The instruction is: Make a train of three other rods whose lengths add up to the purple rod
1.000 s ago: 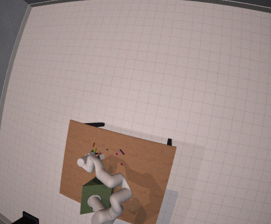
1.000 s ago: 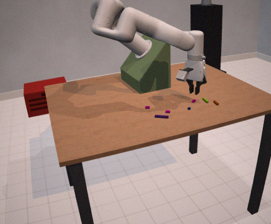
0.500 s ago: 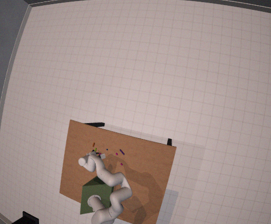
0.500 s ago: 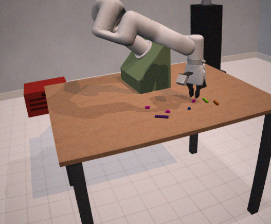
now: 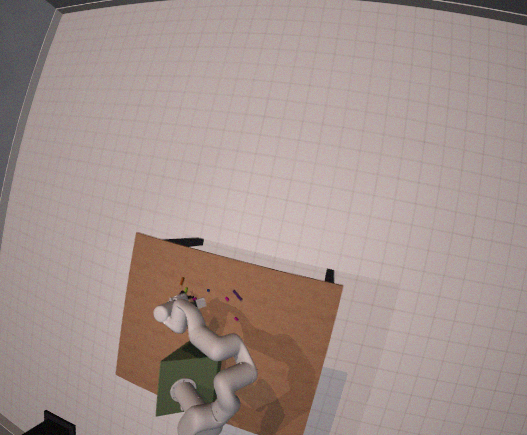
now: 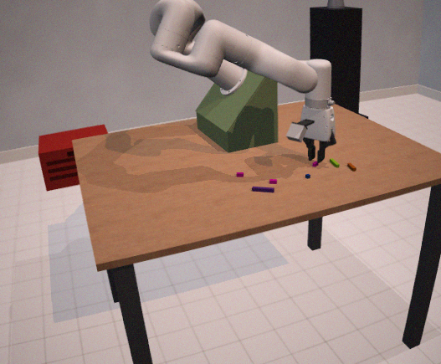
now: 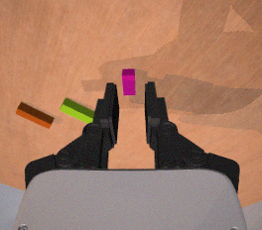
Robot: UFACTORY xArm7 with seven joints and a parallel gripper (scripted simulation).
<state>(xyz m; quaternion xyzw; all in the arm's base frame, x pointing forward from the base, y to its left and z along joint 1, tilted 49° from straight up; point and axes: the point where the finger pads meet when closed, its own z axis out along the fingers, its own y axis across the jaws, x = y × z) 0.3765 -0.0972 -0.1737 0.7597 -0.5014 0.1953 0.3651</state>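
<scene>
Right now the lime rod is 30 mm ahead of my hand, 50 mm to the left of it and 30 mm below it. Also, from my hand: blue rod: 60 mm ahead, 80 mm to the right, 30 mm below; orange rod: 80 mm ahead, 70 mm to the left, 30 mm below; purple rod: 60 mm ahead, 230 mm to the right, 30 mm below.
</scene>
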